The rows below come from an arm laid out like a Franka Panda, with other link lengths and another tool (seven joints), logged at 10 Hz.
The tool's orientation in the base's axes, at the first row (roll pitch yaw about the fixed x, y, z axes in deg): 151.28 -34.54 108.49
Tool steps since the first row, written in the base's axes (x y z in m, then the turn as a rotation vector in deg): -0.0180 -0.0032 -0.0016 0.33 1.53 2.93; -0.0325 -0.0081 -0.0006 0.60 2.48 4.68; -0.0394 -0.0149 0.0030 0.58 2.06 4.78; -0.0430 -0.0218 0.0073 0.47 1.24 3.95
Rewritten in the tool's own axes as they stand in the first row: 0.0013 -0.0172 -0.0062 2.77 1.49 -1.06; 0.0018 -0.0302 -0.0143 4.43 2.45 -1.65; 0.0004 -0.0353 -0.0232 4.17 2.47 -1.99; -0.0017 -0.0370 -0.0317 3.09 2.02 -1.94
